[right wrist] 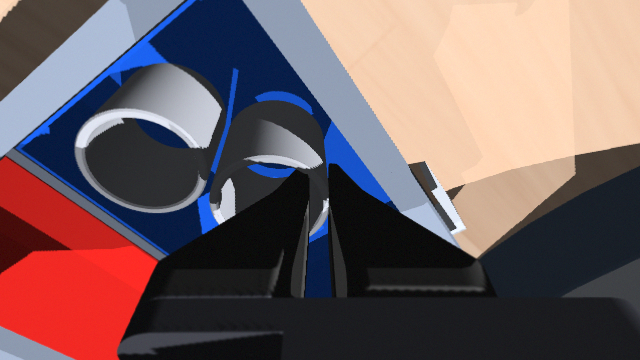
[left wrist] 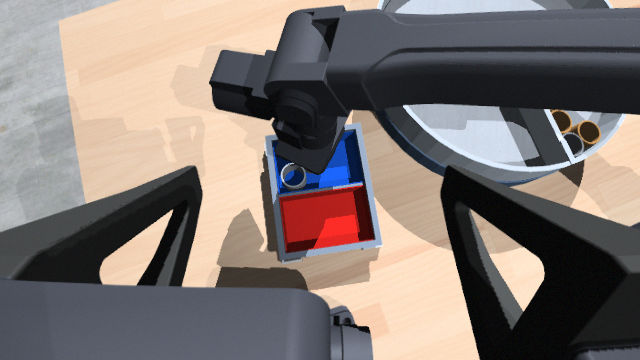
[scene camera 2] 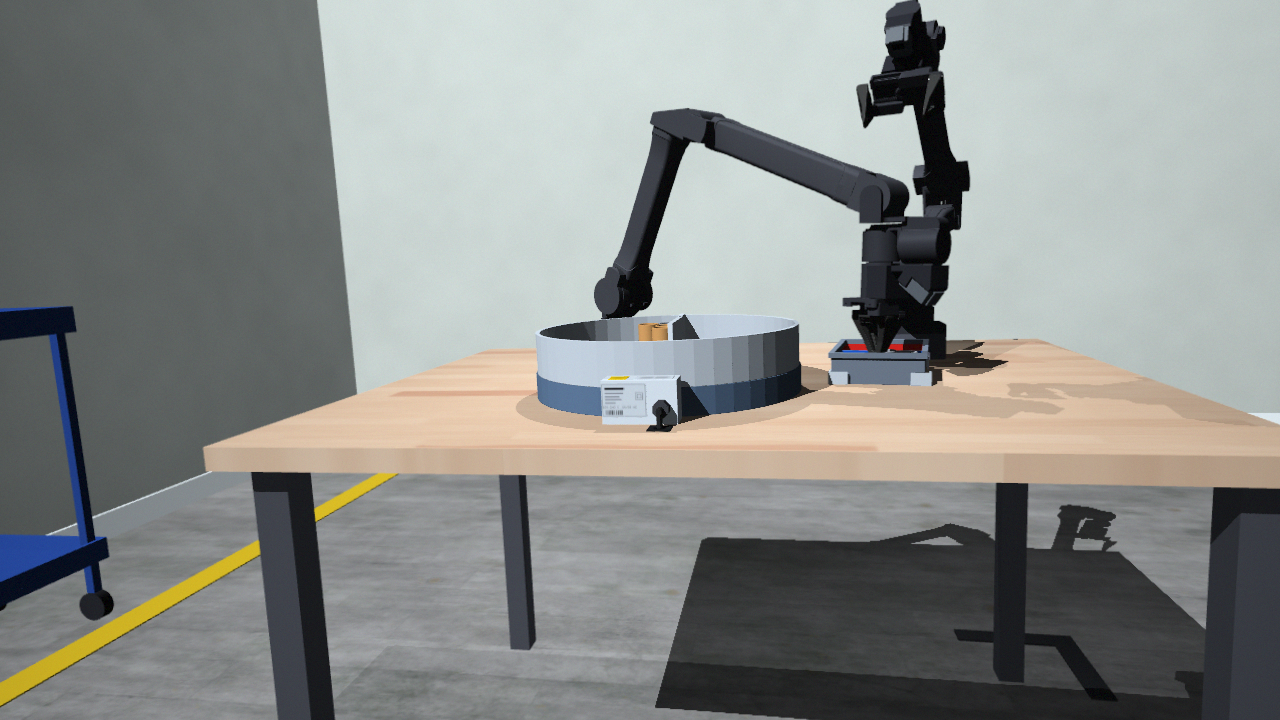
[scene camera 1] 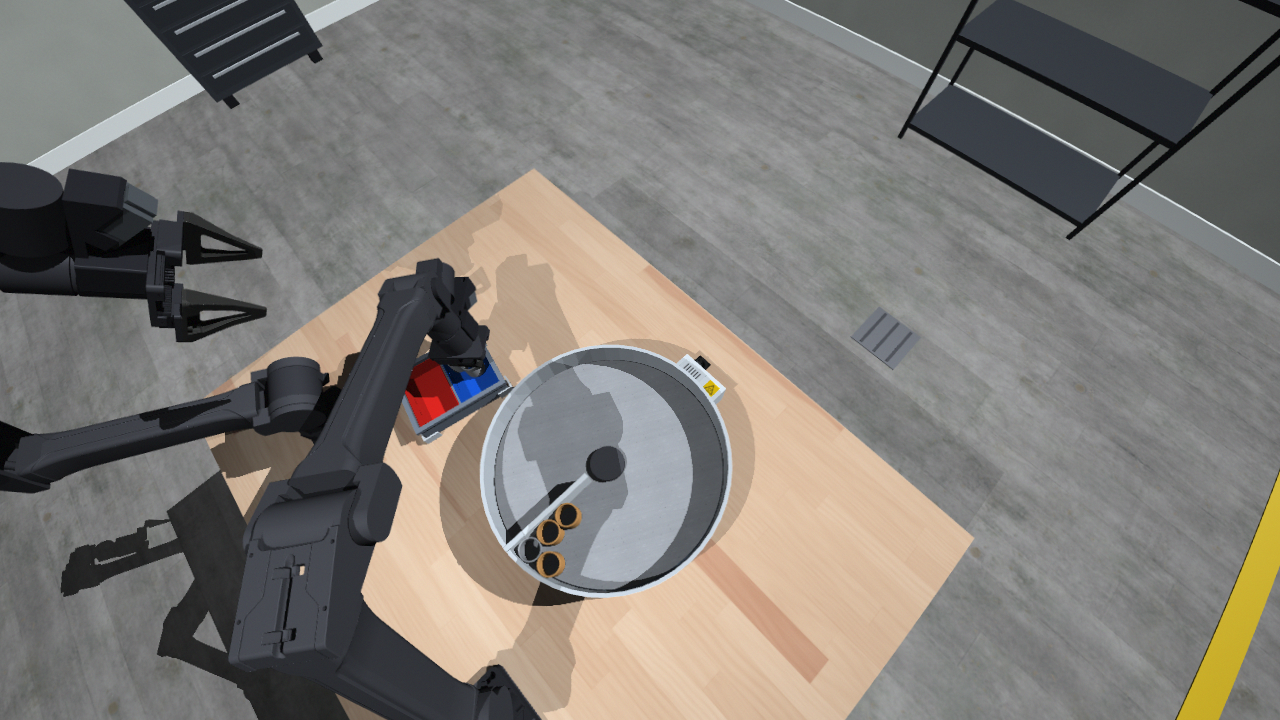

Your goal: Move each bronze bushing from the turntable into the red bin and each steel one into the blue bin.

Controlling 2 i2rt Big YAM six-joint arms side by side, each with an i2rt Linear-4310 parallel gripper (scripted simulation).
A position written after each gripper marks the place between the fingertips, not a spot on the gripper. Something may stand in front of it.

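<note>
The robot's left gripper [scene camera 1: 264,281] is visible, and scene camera 2 has a view of the left gripper [scene camera 2: 893,121] too, as does the left wrist view, with the gripper [left wrist: 321,179]. The right gripper [scene camera 2: 876,360] can be seen as well; scene camera 1 also shows the right gripper [scene camera 1: 479,364], while the wrist views show the right gripper [right wrist: 318,179] and again the right gripper [left wrist: 316,149]. With them is a red bin [scene camera 1: 428,392], visible from the right wrist as the bin [right wrist: 78,281] and from the left wrist as the bin [left wrist: 335,217].
</note>
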